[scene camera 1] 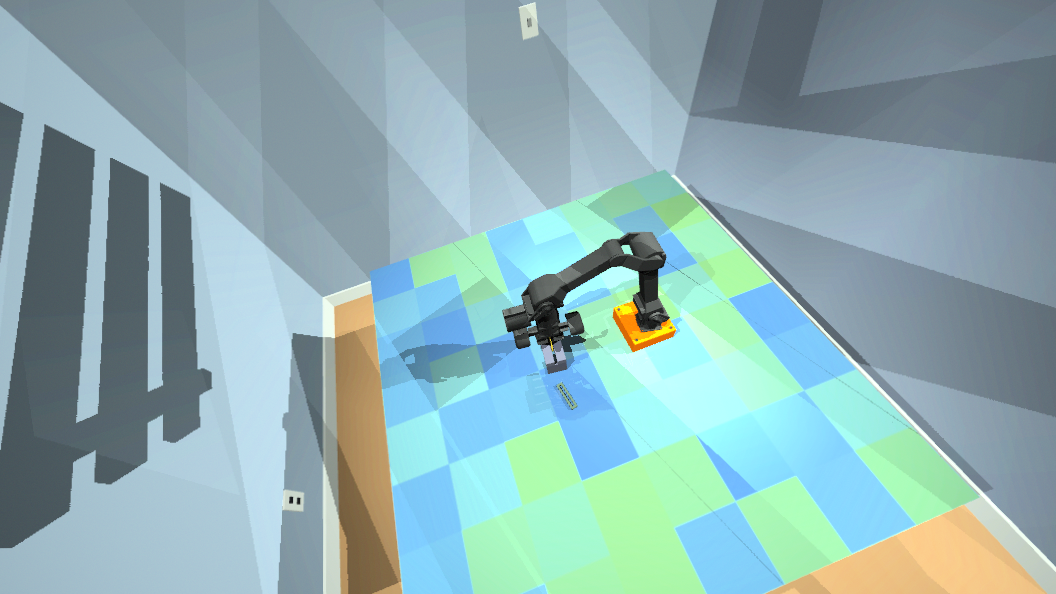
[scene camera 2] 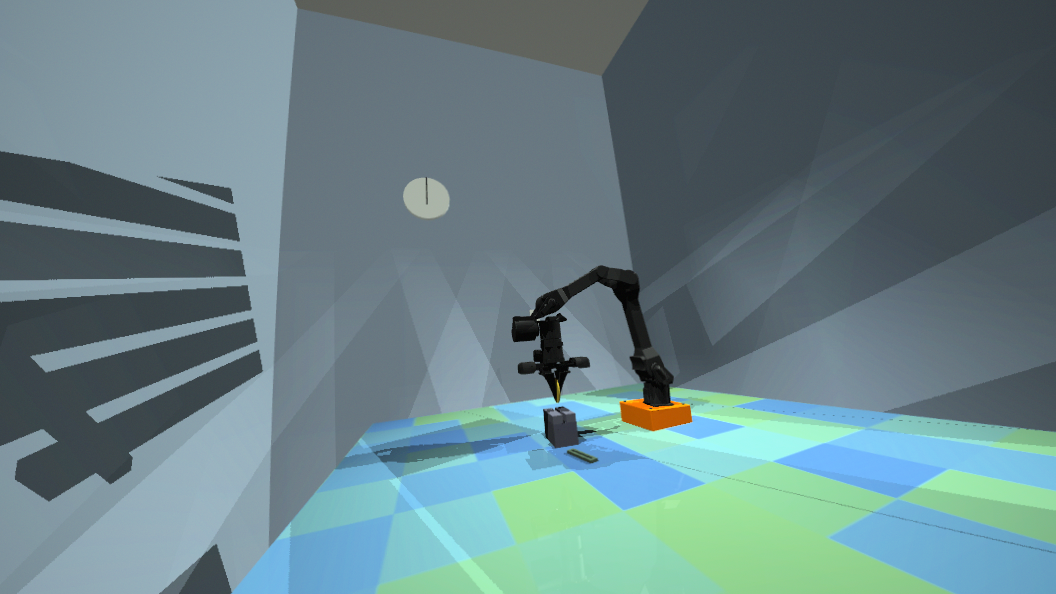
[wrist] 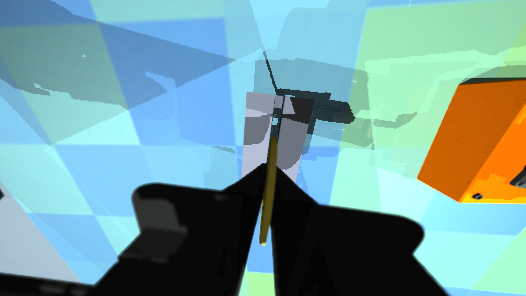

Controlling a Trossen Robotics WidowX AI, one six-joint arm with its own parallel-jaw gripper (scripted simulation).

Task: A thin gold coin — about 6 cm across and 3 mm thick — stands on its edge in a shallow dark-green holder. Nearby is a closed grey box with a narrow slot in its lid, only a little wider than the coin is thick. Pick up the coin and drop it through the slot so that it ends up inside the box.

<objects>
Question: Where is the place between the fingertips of the gripper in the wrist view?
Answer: At 268,169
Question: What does the gripper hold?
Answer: A gold coin.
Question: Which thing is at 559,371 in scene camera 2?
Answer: The gripper.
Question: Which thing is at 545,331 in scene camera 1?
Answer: The gripper.
</objects>
